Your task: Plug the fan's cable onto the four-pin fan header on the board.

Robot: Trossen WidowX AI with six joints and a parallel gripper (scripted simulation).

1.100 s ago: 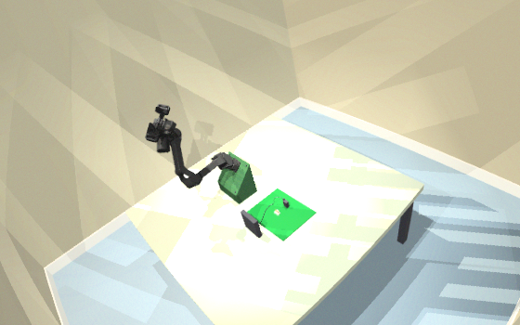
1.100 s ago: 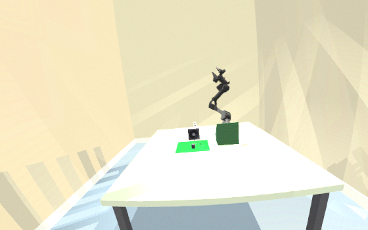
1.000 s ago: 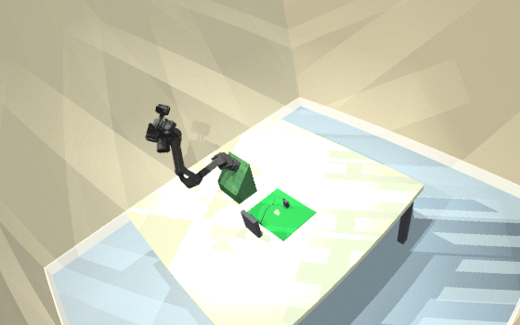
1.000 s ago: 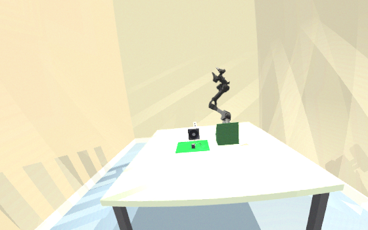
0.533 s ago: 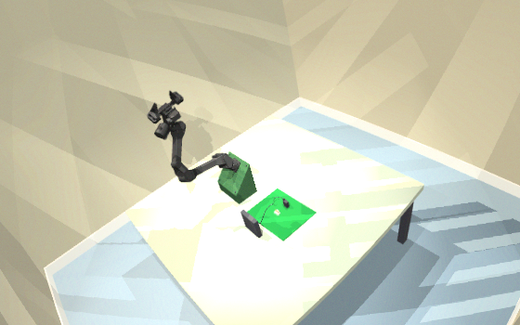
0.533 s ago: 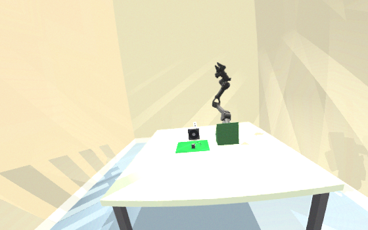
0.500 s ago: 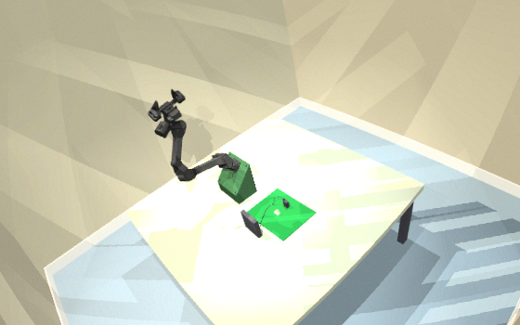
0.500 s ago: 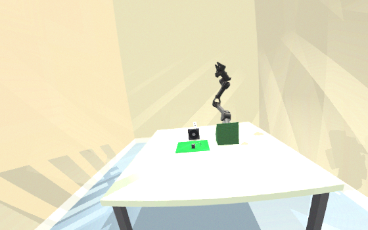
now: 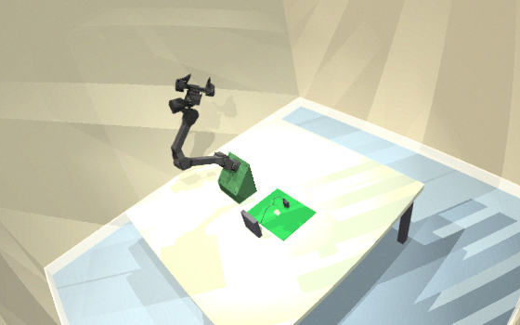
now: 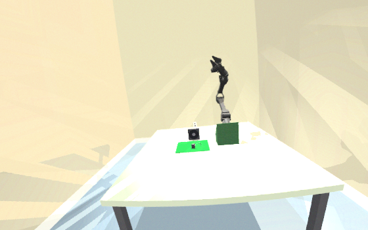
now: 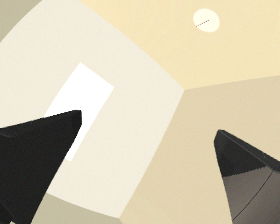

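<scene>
The dark fan plug is 23 cm ahead of my gripper tip, 15 cm to the left of it and 77 cm below it. From my gripper tip the other things lie so: white four-pin header 23 cm ahead, 8 cm to the left, 79 cm below; then green circuit board 24 cm ahead, 9 cm to the left, 81 cm below; then dark fan 23 cm ahead, 8 cm to the right, 73 cm below.
</scene>
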